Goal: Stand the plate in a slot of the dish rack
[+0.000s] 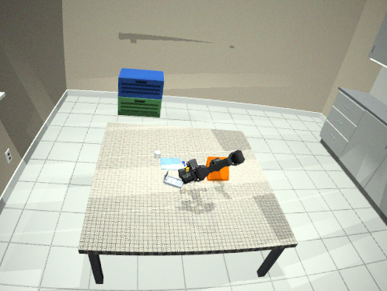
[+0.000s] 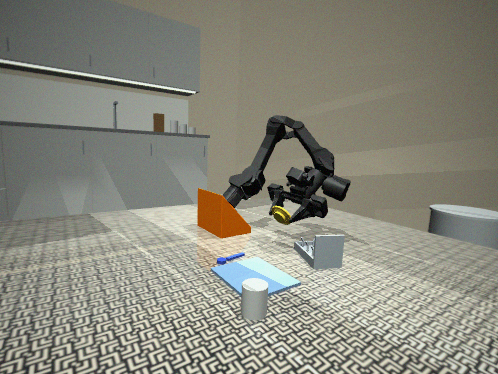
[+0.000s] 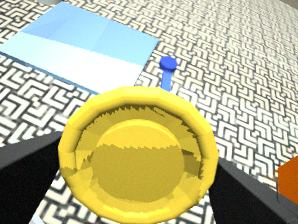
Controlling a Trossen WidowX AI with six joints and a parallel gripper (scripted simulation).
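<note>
Right now the grey dish rack is 90 mm ahead of my gripper tip, 50 mm to the left of it and 60 mm below it. Round my gripper tip: light blue mat (120 mm ahead, 150 mm to the right, 80 mm below); yellow plate (10 mm to the left); blue spoon (10 mm ahead, 160 mm to the right, 80 mm below).
</note>
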